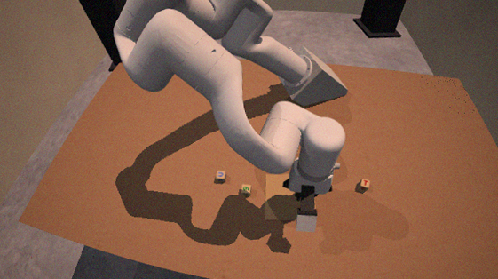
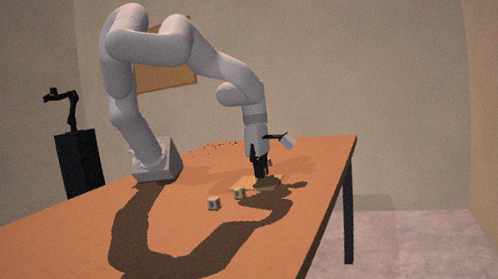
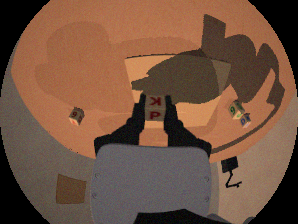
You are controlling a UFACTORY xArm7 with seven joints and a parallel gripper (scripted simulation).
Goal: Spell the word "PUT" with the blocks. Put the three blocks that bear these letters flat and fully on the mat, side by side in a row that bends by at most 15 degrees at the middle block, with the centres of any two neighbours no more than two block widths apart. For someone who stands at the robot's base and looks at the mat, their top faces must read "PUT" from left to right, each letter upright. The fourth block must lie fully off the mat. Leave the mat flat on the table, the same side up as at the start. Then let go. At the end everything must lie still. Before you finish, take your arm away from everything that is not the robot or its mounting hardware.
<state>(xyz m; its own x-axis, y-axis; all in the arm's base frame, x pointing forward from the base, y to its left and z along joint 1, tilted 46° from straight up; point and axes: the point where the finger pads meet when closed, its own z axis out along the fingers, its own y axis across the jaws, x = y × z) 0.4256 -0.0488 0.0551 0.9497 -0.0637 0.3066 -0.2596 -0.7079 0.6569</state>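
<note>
Right now the P block is 1 cm below my hand. Round my hand: T block (18 cm to the left, 2 cm below); tan mat (4 cm to the right, 3 cm below, 1 cm behind).
</note>
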